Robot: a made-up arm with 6 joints. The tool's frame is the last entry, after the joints.
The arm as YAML. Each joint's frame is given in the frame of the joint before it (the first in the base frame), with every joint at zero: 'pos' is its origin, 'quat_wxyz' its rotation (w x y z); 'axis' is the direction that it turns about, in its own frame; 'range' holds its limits. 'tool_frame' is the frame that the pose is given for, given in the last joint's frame.
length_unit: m
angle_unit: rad
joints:
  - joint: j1
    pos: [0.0, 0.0, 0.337]
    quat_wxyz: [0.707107, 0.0, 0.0, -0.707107]
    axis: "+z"
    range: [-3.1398, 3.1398]
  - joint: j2
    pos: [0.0, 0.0, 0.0]
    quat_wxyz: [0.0, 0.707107, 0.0, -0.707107]
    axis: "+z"
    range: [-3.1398, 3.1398]
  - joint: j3
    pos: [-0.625, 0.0, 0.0]
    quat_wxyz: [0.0, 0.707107, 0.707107, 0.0]
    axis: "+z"
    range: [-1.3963, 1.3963]
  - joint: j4
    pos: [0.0, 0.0, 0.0]
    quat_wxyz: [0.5, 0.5, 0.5, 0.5]
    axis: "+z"
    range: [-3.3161, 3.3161]
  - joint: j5
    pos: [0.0, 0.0, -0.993]
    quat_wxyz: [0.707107, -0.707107, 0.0, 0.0]
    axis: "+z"
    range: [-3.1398, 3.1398]
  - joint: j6
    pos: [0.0, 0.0, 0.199]
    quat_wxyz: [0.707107, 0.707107, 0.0, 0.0]
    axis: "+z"
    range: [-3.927, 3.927]
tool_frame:
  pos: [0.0, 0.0, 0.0]
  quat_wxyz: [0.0, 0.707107, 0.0, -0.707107]
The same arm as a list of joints. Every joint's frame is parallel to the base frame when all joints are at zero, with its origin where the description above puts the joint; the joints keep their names.
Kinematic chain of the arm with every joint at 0, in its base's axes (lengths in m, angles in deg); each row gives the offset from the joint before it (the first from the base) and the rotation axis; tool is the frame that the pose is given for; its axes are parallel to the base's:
j1: xyz 0.0000 0.0000 0.3370 axis +z
j2: xyz 0.0000 0.0000 0.0000 axis +y
j3: xyz 0.0000 0.0000 0.6250 axis -y
j4: xyz 0.0000 0.0000 0.0000 axis -x
j5: xyz 0.9930 0.0000 0.0000 axis -y
j6: xyz 0.0000 -0.1990 0.0000 axis -x
tool: xyz 0.0000 0.0000 0.0000
Joint limits (deg, base to tool): -179.90..179.90 -179.90..179.90 -80.00..80.00 -190.00..190.00 -179.90..179.90 -225.00..225.00

